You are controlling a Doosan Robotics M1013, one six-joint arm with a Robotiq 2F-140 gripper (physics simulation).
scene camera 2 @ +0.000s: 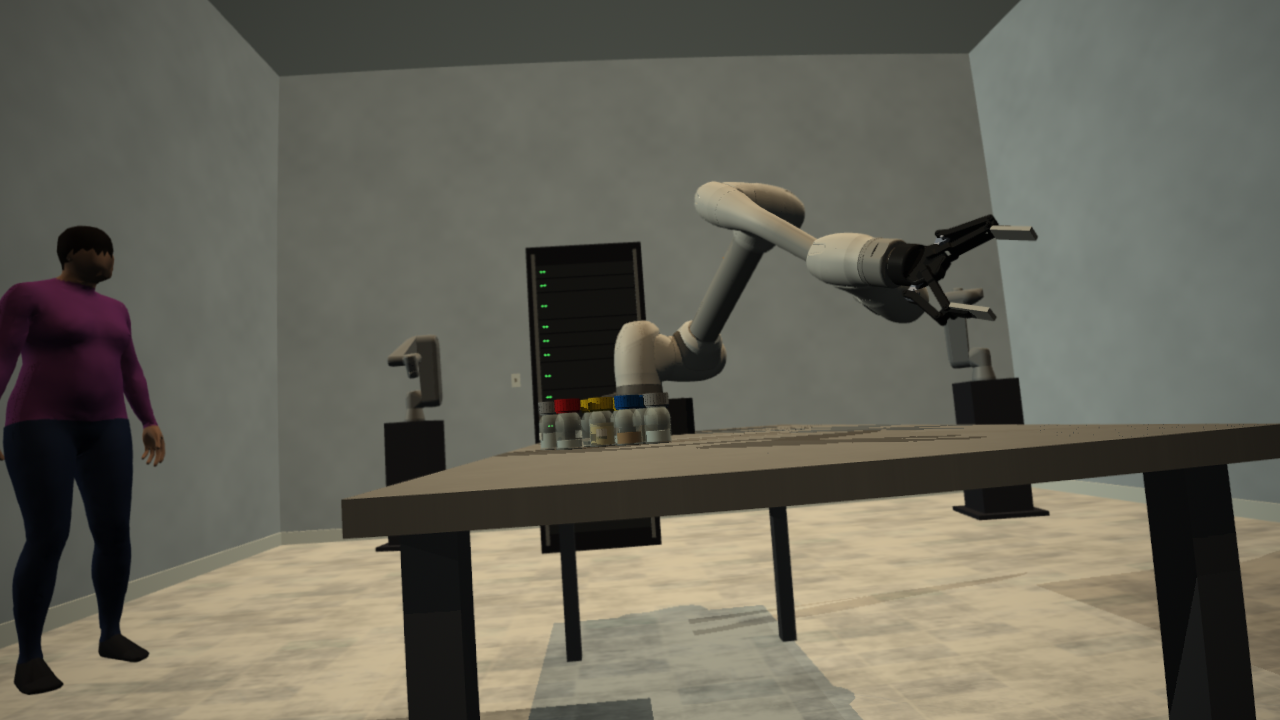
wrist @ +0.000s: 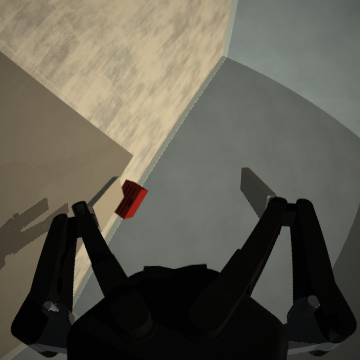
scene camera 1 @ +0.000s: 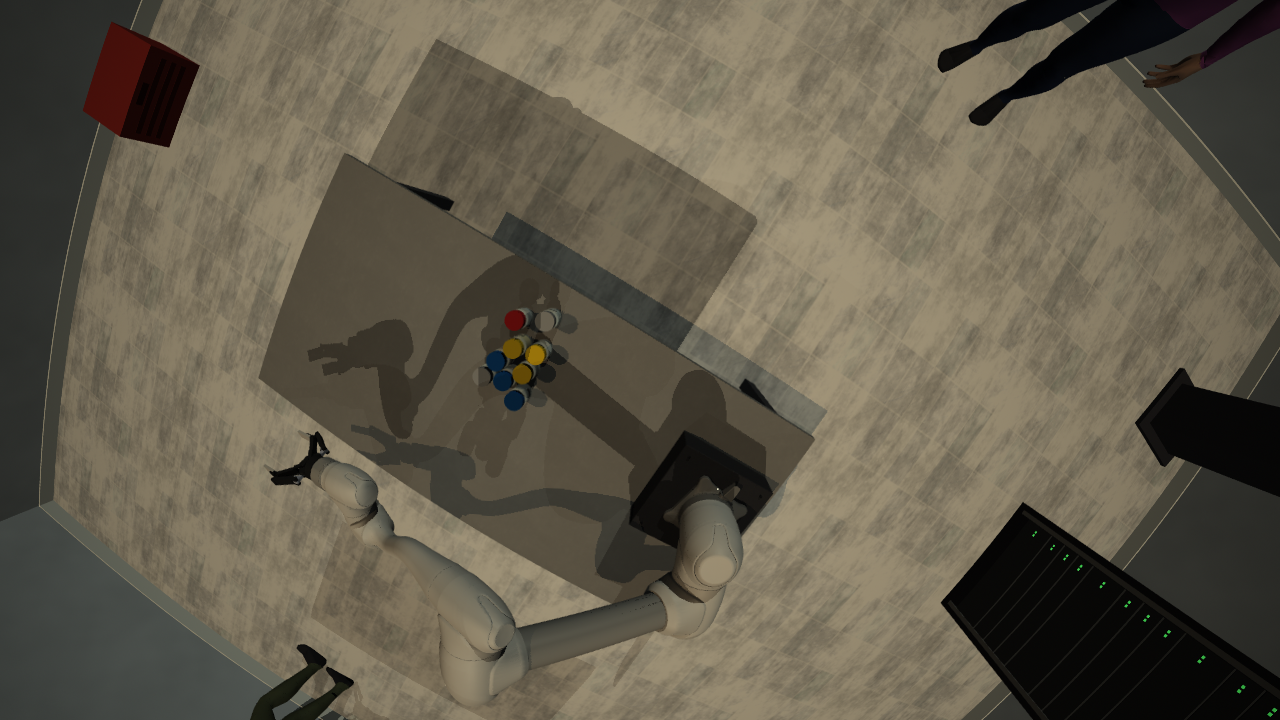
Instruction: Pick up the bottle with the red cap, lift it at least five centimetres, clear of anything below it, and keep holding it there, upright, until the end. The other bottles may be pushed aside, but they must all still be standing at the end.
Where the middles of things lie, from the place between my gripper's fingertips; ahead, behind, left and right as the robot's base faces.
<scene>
I see the yellow-capped bottle (scene camera 2: 601,421) 37 cm behind my hand, 71 cm to the right of it and 18 cm below it.
</scene>
